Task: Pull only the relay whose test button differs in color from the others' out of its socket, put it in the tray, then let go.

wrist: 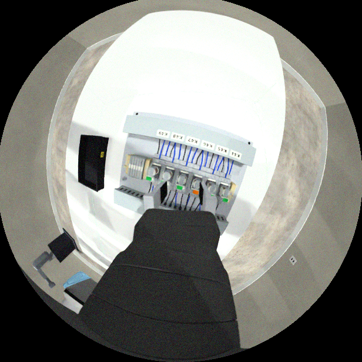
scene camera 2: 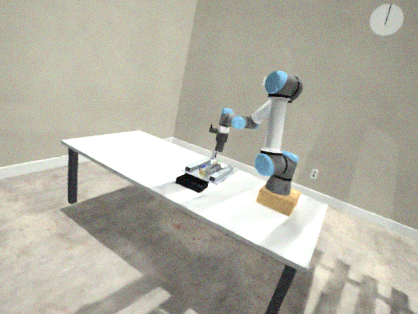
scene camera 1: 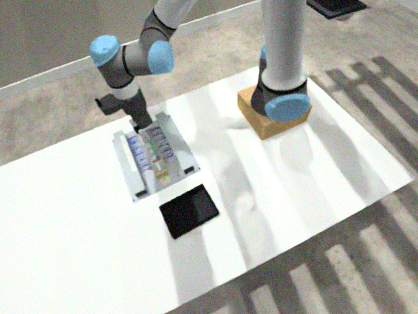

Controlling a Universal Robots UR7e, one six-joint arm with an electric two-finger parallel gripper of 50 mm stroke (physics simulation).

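Where they show: gripper, fingertip midpoint: (scene camera 2: 213,158) (scene camera 1: 143,136); arm's base, link origin: (scene camera 2: 277,189).
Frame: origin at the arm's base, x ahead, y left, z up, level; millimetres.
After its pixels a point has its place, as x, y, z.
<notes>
The relay with the orange test button (wrist: 195,192) sits in its socket, fourth from the left in the wrist view, in line with label K46. Green buttons show on other relays, among them the relay at K49 (wrist: 152,172), the relay at K47 (wrist: 182,179) and the relay at K44 (wrist: 225,190); the button at K48 is hidden by a finger. My gripper (scene camera 1: 144,131) {490, -48, 12} (scene camera 2: 214,157) {490, -48, 12} (wrist: 182,188) is open and empty, pointing down over the relay row. Its right finger appears beside the orange-button relay. The black tray (scene camera 1: 196,225) {425, 302, -73} (scene camera 2: 191,187) {397, 300, -73} (wrist: 102,171) is empty.
Wire ducts (scene camera 1: 177,142) {384, -10, -44} (wrist: 190,133) flank the relay row, with blue and black wires between. A terminal block (scene camera 1: 161,174) {478, 90, -55} (wrist: 136,166) stands at the row's end nearest the tray. The arm's base stands on a wooden block (scene camera 1: 265,126) {74, 93, -4} (scene camera 2: 278,201) {-45, 89, -28}.
</notes>
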